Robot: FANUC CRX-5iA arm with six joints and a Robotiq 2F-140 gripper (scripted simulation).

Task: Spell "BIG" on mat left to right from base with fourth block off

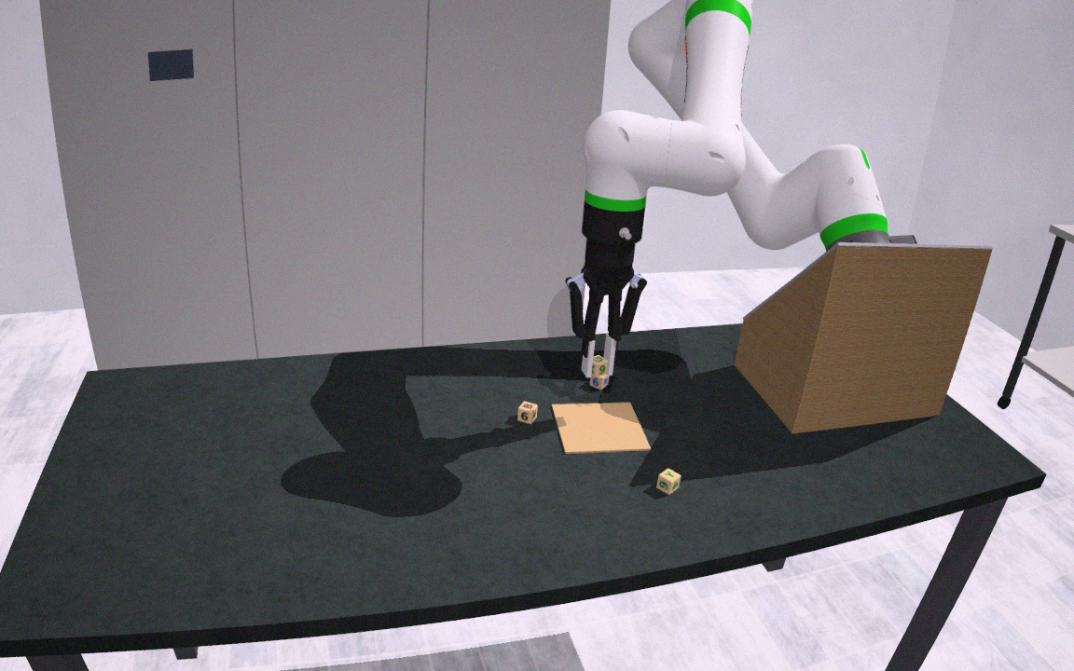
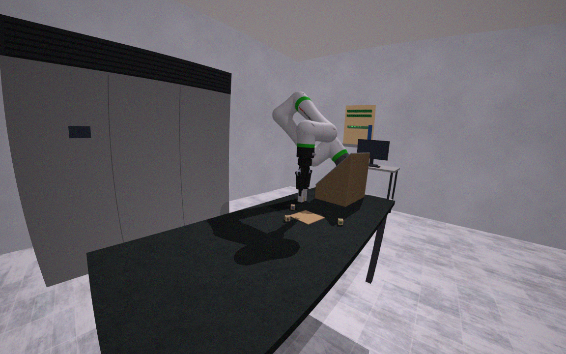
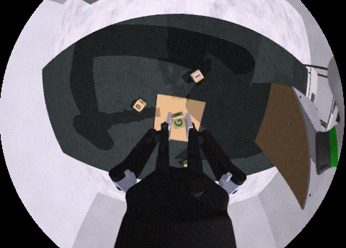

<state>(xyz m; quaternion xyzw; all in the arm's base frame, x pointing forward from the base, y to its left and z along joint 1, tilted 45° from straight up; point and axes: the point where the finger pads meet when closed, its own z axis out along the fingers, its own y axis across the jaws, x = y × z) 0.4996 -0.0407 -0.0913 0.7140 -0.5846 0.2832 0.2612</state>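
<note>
The tan mat is 110 mm below my hand, 40 mm to the left of it and 10 mm behind it.
</note>
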